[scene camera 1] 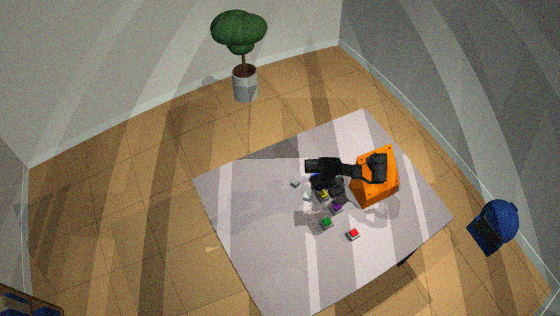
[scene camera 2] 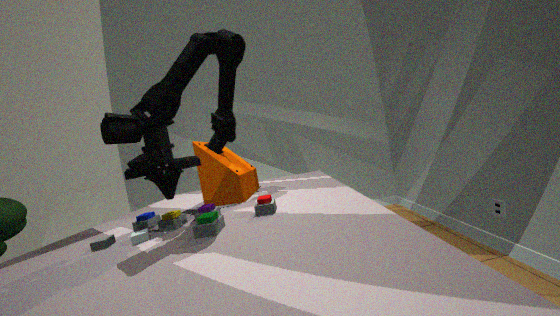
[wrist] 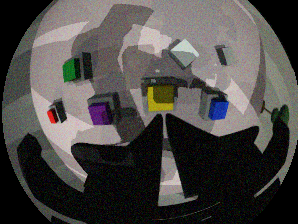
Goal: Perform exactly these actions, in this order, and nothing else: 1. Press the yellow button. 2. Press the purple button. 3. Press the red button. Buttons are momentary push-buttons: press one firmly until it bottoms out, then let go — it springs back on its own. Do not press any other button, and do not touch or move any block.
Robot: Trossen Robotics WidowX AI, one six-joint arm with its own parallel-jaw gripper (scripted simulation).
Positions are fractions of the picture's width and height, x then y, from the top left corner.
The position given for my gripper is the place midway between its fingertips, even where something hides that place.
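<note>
My gripper (scene camera 2: 0.30, 0.63): shut, holding nothing. Gripper also in the wrist view (wrist: 0.55, 0.53).
</note>
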